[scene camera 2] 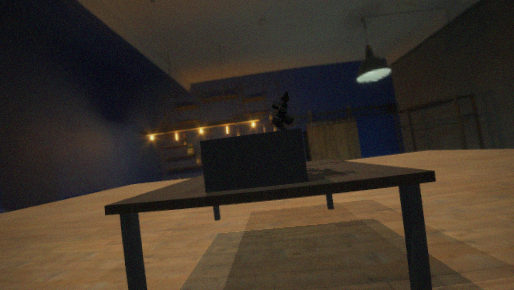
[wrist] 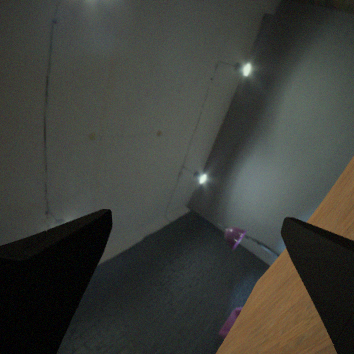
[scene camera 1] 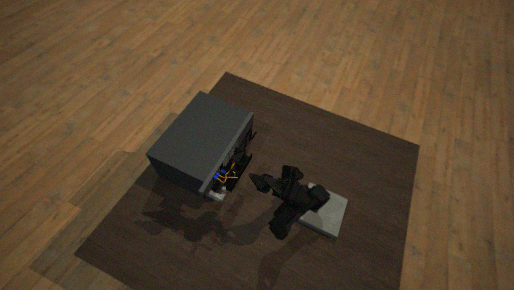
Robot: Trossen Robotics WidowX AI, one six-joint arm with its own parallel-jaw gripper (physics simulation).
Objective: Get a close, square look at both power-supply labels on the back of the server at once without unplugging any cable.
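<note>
The server is a dark grey box on the dark table. In the first scene view its cabled back faces the arm. Orange cables with blue plugs and dark parts show there below the top edge. I cannot make out the power-supply labels in any view; the wrist view does not show the server. The black arm rises behind the server in the second scene view. My gripper is open and empty, its fingers spread wide, with the ceiling and walls beyond them.
The arm stands by a pale grey base plate on the table. A small pale part lies at the server's near back corner. A lamp hangs over the room. Wooden floor surrounds the table.
</note>
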